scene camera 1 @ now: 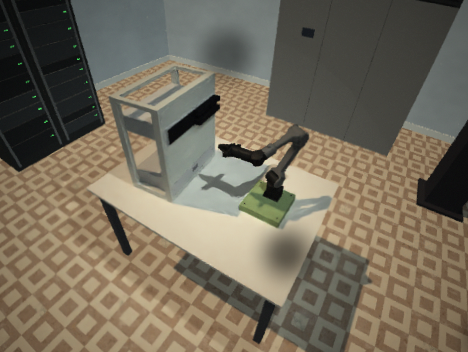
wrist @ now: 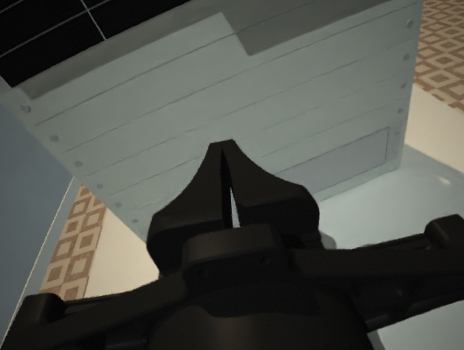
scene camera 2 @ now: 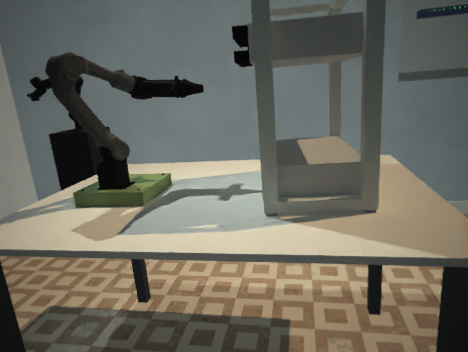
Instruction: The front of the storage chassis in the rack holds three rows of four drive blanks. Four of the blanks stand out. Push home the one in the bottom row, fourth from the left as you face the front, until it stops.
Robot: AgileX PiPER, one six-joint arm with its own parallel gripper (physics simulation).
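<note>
The rack [scene camera 1: 186, 145] [scene camera 2: 267, 125] [wrist: 175, 90] stands on the table with its pale front panel facing the arm. The storage chassis [scene camera 2: 317, 39] sits high in the rack, and its black front [scene camera 1: 185, 126] [wrist: 42, 30] shows partly at the top left of the wrist view. In scene camera 2, an upper black block [scene camera 2: 240, 36] and a lower black block [scene camera 2: 243, 58] stand out from the front. The rows and columns are hard to tell apart. My gripper [scene camera 1: 220, 147] [scene camera 2: 202, 88] [wrist: 224, 156] is shut and empty, in front of the rack, apart from it and lower than the blocks.
The arm's green base [scene camera 1: 267, 204] [scene camera 2: 122, 192] is on the table [scene camera 1: 210, 235] [scene camera 2: 200, 244]. A lower box [scene camera 2: 319, 177] sits in the rack's bottom. Dark server cabinets [scene camera 1: 37, 85] and a grey cabinet [scene camera 1: 340, 75] stand beyond the table.
</note>
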